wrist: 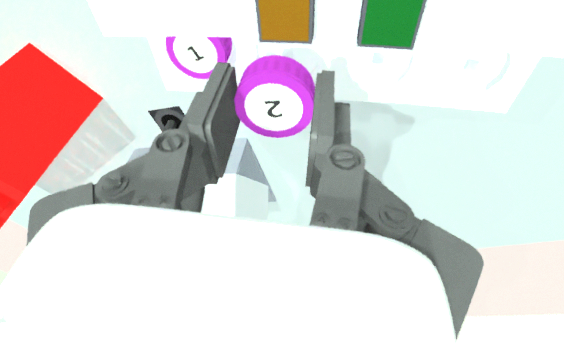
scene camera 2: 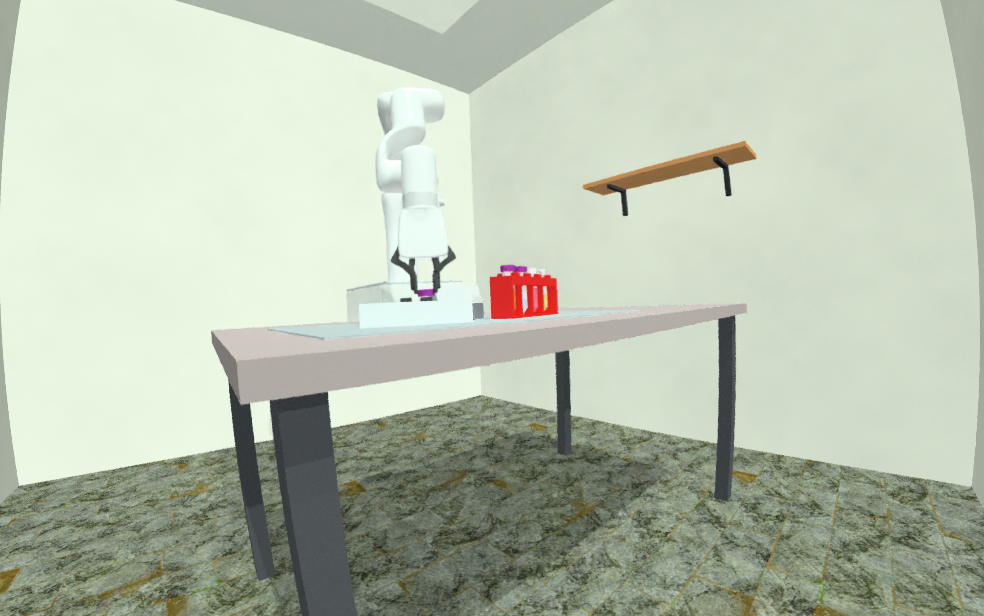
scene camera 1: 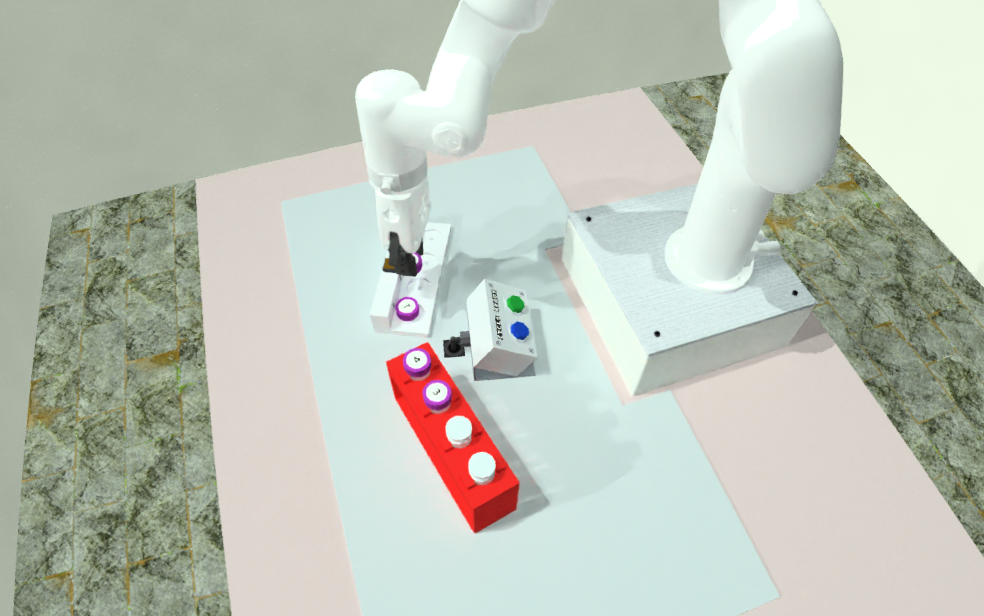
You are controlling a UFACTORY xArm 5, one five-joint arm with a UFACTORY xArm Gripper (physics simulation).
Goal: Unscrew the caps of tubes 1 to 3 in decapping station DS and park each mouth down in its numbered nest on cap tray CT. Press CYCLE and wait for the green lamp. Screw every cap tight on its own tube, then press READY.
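Places are measured from the arm's base along level axes (x ahead, y left, z up), in millimetres.
Where they show: gripper, fingertip midpoint: (wrist: 276,94) (scene camera 2: 425,293) (scene camera 1: 409,263); arm's base at its link origin: (scene camera 2: 403,285) (scene camera 1: 708,260).
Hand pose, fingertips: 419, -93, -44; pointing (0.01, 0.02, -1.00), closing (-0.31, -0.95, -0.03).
Note:
Each offset is from my fingertips to the centre of the thing, as dx, dy, dz. "spot": to the spot under its first point.
My gripper (scene camera 1: 409,262) (scene camera 2: 426,291) (wrist: 276,94) is shut on purple cap 2 @[-1, +0, +1] (scene camera 1: 416,262) (scene camera 2: 426,293) (wrist: 273,107), number side up, above the white cap tray @[-4, -23, -35] (scene camera 1: 380,320) (scene camera 2: 392,314) (wrist: 450,100). The gap below the cap is hard to judge. Purple cap 1 @[+12, +50, -44] (scene camera 1: 407,308) (wrist: 197,52) sits at the tray's end, number up. The red rack @[-27, +276, -10] (scene camera 1: 495,504) (scene camera 2: 501,299) (wrist: 40,100) holds tubes. Purple caps 3 @[-17, +252, +52] (scene camera 1: 437,394) and 4 @[+2, +204, +52] (scene camera 1: 416,361) are on two tubes; two white-topped tubes @[-37, +300, +0] (scene camera 1: 458,430) @[-57, +348, +0] (scene camera 1: 481,467) show no purple caps.
A console @[-117, +120, -20] (scene camera 1: 501,357) (wrist: 237,195) with a green button @[-140, +99, +2] (scene camera 1: 516,303) and a blue button @[-138, +144, +2] (scene camera 1: 519,330) stands beside the tray. A black fixture @[spot: -48, +121, -57] (scene camera 1: 453,348) (wrist: 170,119) adjoins it. Orange @[spot: +27, -12, -8] (wrist: 286,20) and green @[+18, -50, -9] (wrist: 392,22) panels show at the tray's back wall. The robot base (scene camera 1: 631,290) stands beyond the console.

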